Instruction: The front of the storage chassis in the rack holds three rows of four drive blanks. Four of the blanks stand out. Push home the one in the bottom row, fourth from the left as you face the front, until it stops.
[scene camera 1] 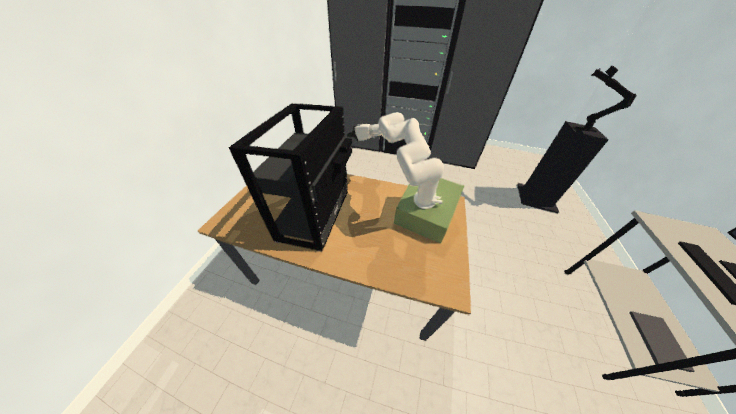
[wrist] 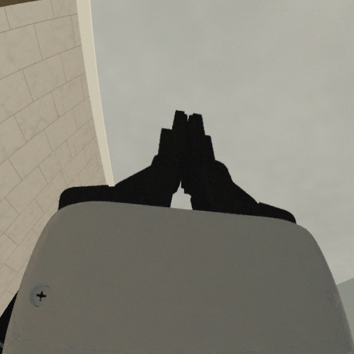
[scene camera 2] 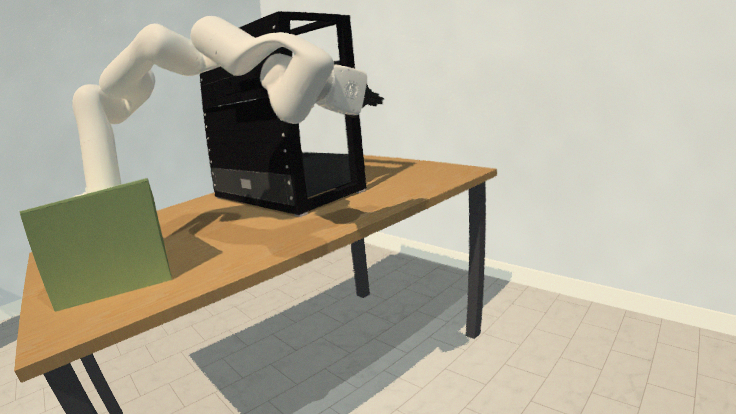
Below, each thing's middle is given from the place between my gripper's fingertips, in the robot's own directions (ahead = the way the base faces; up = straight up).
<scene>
My hand is 520 mm to the right of the black rack (scene camera 2: 255, 158), 20 mm past it and 10 mm above it.
</scene>
